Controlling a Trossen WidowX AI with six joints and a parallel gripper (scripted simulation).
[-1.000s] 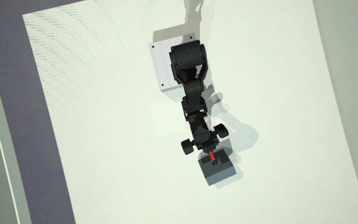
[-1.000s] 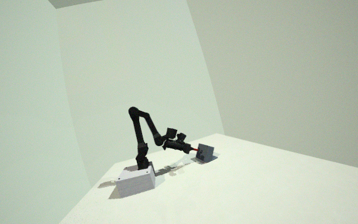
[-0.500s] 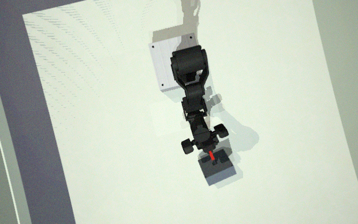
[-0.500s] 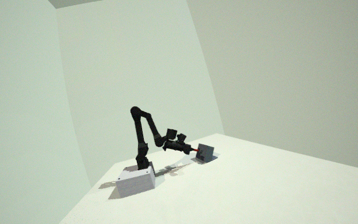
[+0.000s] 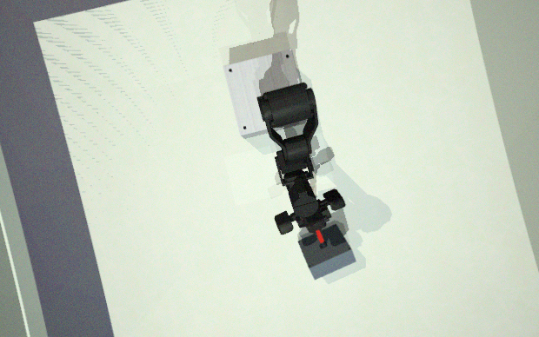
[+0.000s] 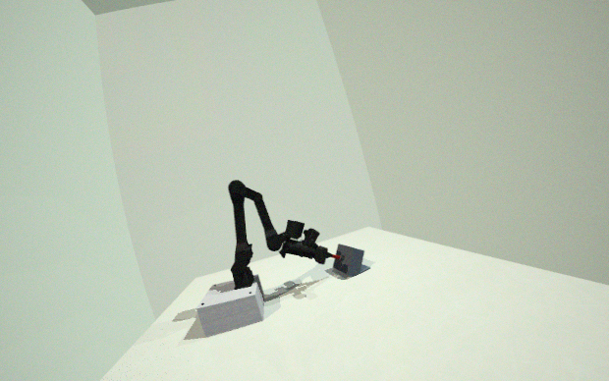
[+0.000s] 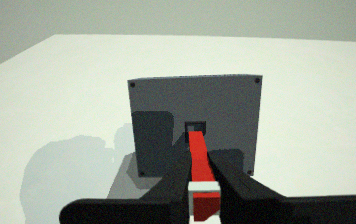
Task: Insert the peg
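Now: gripper tip 7 cm short of the panel, 5 cm above it and 2 cm to the right of it. Also, from my gripper tip: peg 2 cm behind, 1 cm above.
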